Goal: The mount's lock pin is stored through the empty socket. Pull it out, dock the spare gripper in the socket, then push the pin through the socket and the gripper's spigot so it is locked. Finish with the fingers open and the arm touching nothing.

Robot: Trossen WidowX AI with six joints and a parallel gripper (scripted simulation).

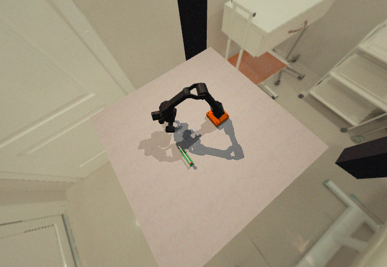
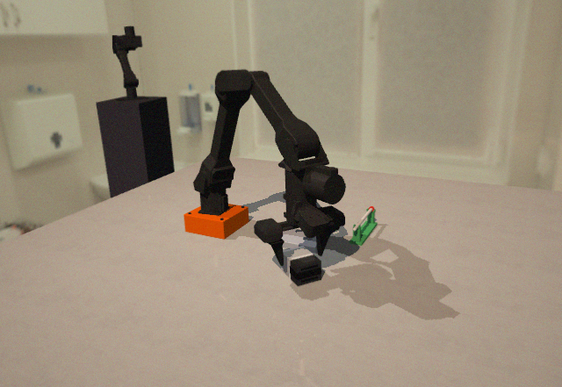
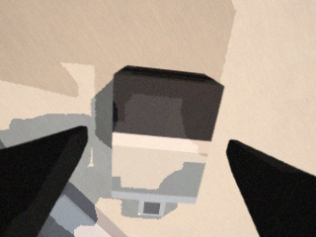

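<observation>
Now: the spare gripper 1 cm to the left of my gripper tip, 1 cm below it and 1 cm behind it. Also, from my gripper tip: grey mount: 15 cm to the left, 3 cm behind, 2 cm above; then green stand: 25 cm to the left, 10 cm ahead, 1 cm below.
</observation>
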